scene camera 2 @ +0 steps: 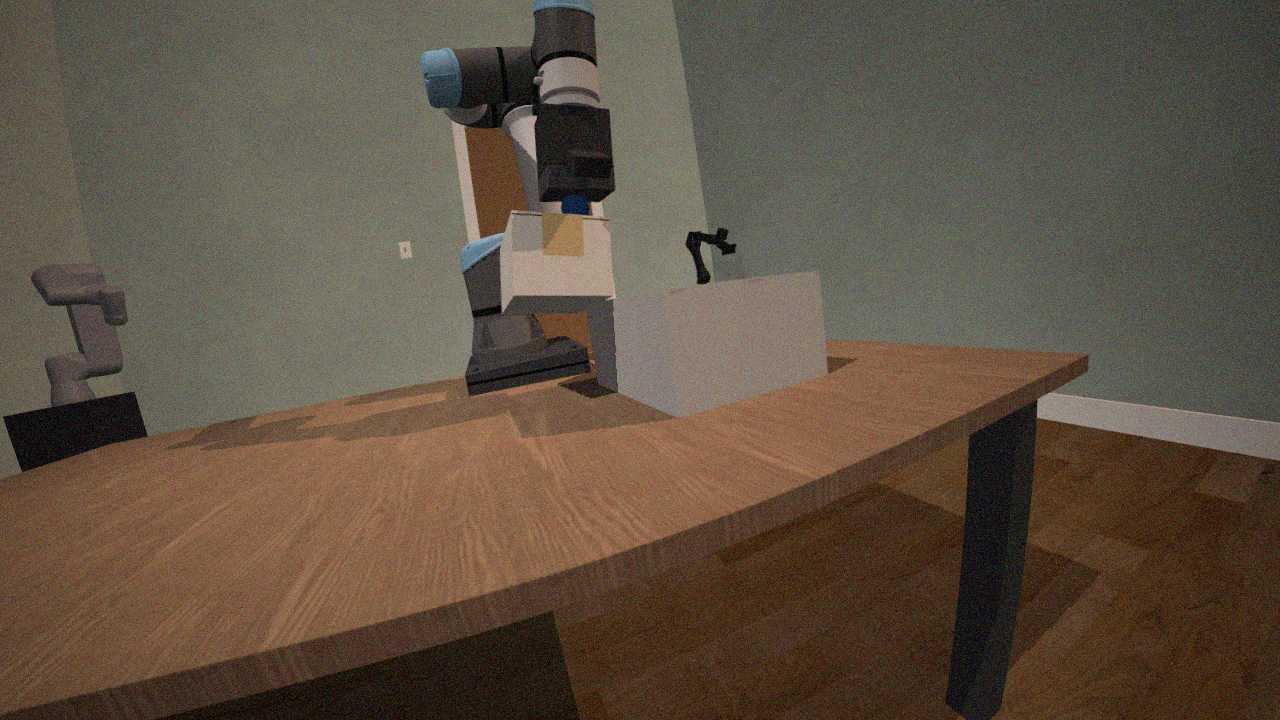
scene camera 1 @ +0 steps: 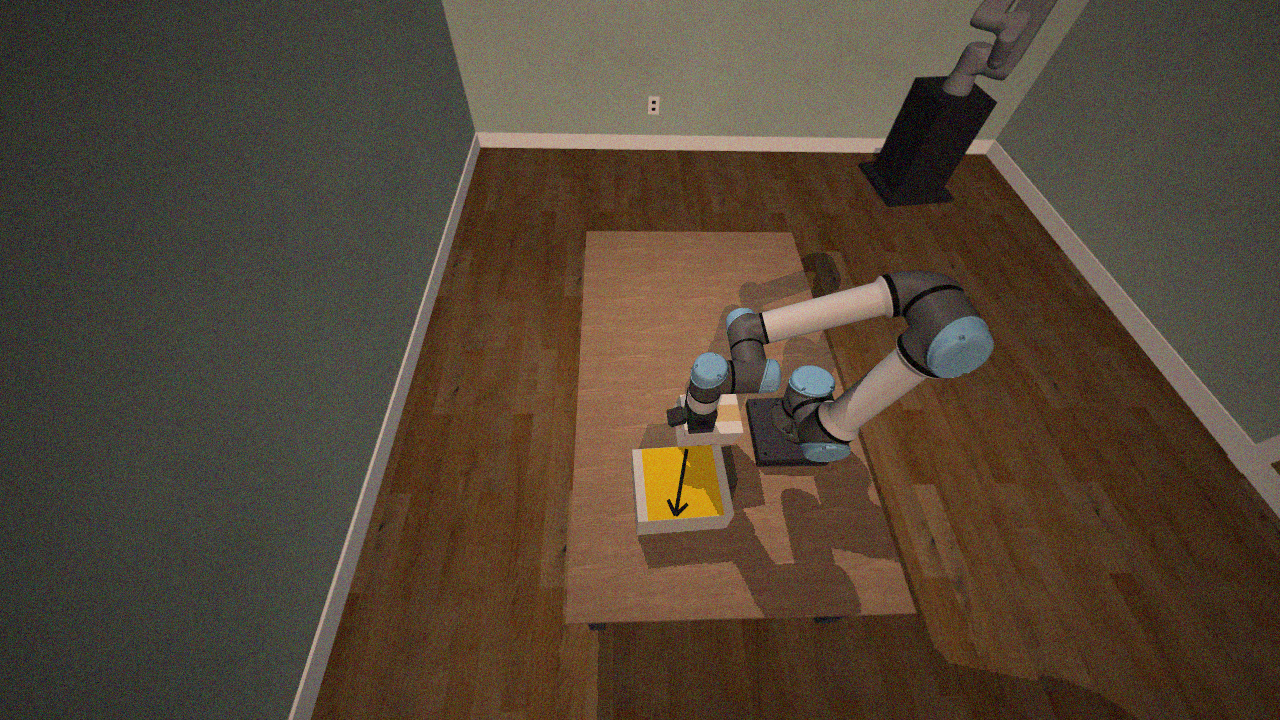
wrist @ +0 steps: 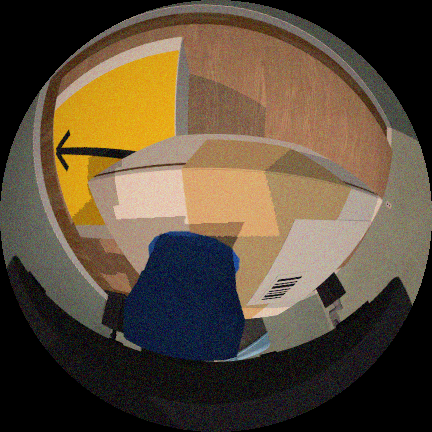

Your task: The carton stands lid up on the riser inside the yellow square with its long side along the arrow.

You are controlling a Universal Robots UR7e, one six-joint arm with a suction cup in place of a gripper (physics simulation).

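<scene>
The white carton (scene camera 1: pixel 730 428) (scene camera 2: pixel 556 273) (wrist: pixel 150 192), with tan tape and a barcode label on its upward face, hangs from my suction gripper (scene camera 2: pixel 575 205) (wrist: pixel 187 295). The blue cup meets that face; in scene camera 1 the tool hides the cup and part of the carton. The carton is roughly level, above the table, next to the riser's arrow-tail end. The pale riser (scene camera 1: pixel 684 525) (scene camera 2: pixel 747 344) (wrist: pixel 181 110) bears the yellow square (scene camera 1: pixel 657 483) (wrist: pixel 130 100) with a black arrow (scene camera 1: pixel 681 483) (wrist: pixel 95 151). The exact gap between carton and riser is unclear.
The wooden table (scene camera 1: pixel 626 340) (scene camera 2: pixel 402 537) (wrist: pixel 310 110) carries the riser and my arm's dark base (scene camera 1: pixel 771 447) (scene camera 2: pixel 528 365), right of the carton in scene camera 1. A black pedestal (scene camera 1: pixel 930 134) (scene camera 2: pixel 76 425) with a grey arm stands away from the table.
</scene>
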